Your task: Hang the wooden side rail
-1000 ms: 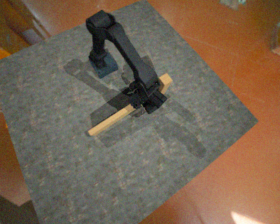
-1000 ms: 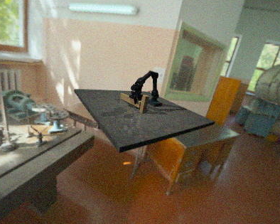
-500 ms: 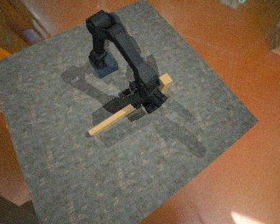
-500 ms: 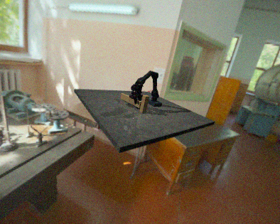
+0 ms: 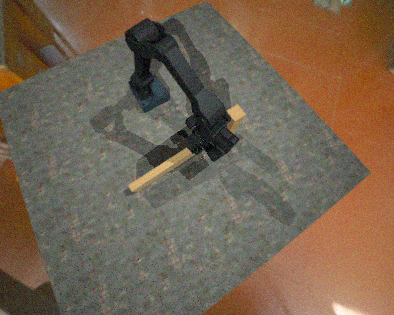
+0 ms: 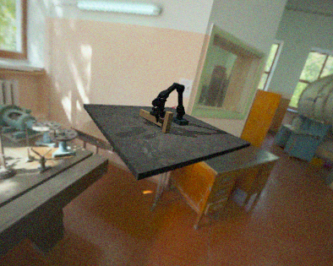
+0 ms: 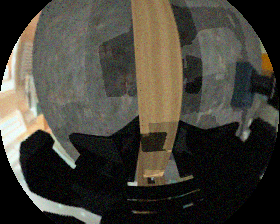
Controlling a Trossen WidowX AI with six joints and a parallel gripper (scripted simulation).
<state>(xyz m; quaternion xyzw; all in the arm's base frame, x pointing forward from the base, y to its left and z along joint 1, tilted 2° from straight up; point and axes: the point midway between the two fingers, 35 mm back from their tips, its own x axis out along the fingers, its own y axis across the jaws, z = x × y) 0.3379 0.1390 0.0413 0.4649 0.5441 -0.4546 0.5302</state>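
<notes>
Now: gripper tip 12 cm to the right of the headboard post, 4 cm below it and 2 cm past it.
</notes>
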